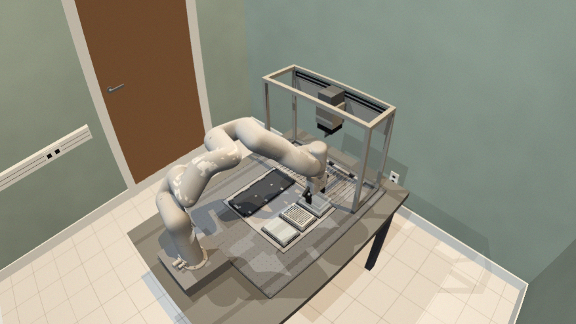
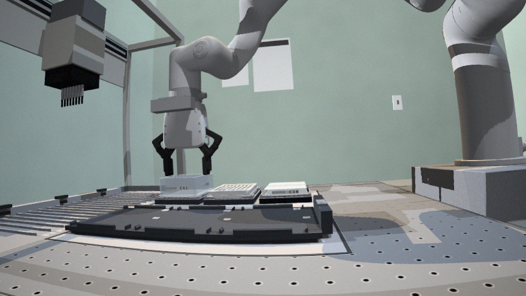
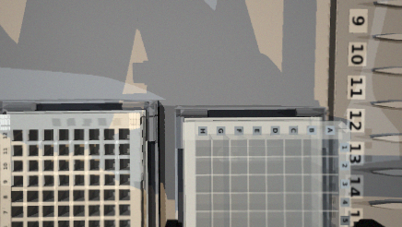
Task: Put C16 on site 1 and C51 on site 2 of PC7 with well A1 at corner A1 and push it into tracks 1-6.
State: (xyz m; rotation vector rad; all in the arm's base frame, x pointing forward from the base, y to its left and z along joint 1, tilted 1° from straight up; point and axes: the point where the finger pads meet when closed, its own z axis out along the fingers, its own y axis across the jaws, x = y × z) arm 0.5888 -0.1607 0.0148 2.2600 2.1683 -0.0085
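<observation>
Now: the nest S3 60 mm below my hand. Also, from my hand: 384-well plate C16: 220 mm behind, 50 mm below, 10 mm to the left; carrier PC7: 240 mm to the left, 90 mm behind, 50 mm below; nest S1: 220 mm behind, 60 mm below, 10 mm to the left.
</observation>
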